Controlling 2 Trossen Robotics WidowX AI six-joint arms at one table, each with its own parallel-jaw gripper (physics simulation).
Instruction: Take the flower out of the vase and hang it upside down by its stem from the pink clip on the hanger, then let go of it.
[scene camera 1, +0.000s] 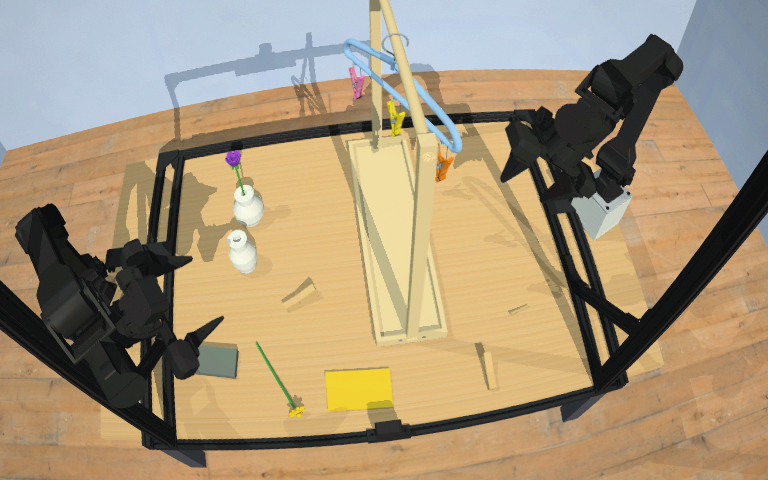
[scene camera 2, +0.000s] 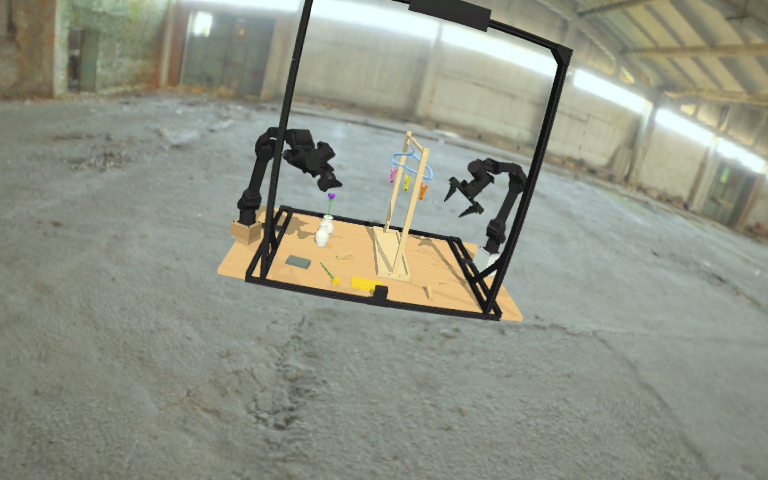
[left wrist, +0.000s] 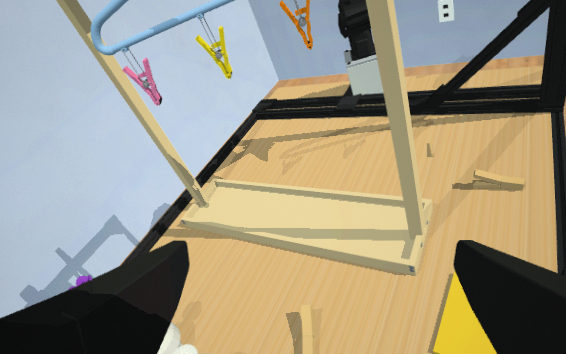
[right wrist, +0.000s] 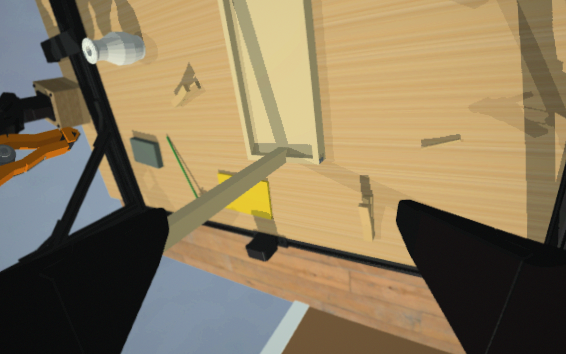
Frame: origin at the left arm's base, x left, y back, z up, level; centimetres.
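Where they show: left gripper, fingertip midpoint: (scene camera 1: 207, 287) (scene camera 2: 337, 177) (left wrist: 320, 253); right gripper, fingertip midpoint: (scene camera 1: 521, 191) (scene camera 2: 451, 209) (left wrist: 362, 10) (right wrist: 284, 215); left arm's base, link origin: (scene camera 1: 102, 294) (scene camera 2: 246, 222) (right wrist: 46, 105); right arm's base, link origin: (scene camera 1: 606, 188) (scene camera 2: 491, 250) (left wrist: 363, 52).
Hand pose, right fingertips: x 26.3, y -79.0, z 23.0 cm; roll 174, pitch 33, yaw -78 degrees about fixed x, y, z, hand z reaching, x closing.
Each offset is from my right fingertips to the top centre of the thing. "pt": to the spot under its first point.
The purple flower {dz -10.5, dx +5.1, dy +54.1 cm} (scene camera 1: 233, 157) (scene camera 2: 331, 195) (left wrist: 84, 281) stands upright, its green stem in the white vase (scene camera 1: 248, 209) (scene camera 2: 328, 224) at the back left. The pink clip {dz +9.0, dx +15.1, dy +31.1 cm} (scene camera 1: 356, 83) (scene camera 2: 393, 174) (left wrist: 145, 84) hangs from the left end of the blue hanger {dz +17.4, dx +6.6, dy +22.0 cm} (scene camera 1: 359, 45) (left wrist: 160, 30) and holds nothing. My left gripper (scene camera 1: 206, 289) (left wrist: 320, 253) is open and empty, above the table's left side, in front of the vases in scene camera 1. My right gripper (scene camera 1: 523, 190) (scene camera 2: 453, 208) (right wrist: 284, 215) is open and empty at the right, away from the flower.
An empty white vase {dz -20.8, dx -6.7, dy +50.7 cm} (scene camera 1: 242, 255) (right wrist: 120, 48) stands before the flower's vase. The wooden rack {dz +23.4, dx +7.7, dy +22.6 cm} (scene camera 1: 421, 237) (left wrist: 397, 125) carries the hanger, with yellow {pt dz +4.3, dx +6.7, dy +22.1 cm} (scene camera 1: 395, 118) and orange {pt dz +5.1, dx -2.7, dy +12.7 cm} (scene camera 1: 444, 167) clips. A yellow flower {pt dz -28.3, dx -35.7, dy +30.8 cm} (scene camera 1: 296, 411), yellow sheet {dz -30.1, dx -27.8, dy +21.1 cm} (scene camera 1: 359, 388), grey block {dz -29.2, dx -30.1, dy +49.8 cm} (scene camera 1: 219, 361) and wooden pegs {dz -27.5, dx -12.1, dy +36.6 cm} (scene camera 1: 301, 296) lie on the table.
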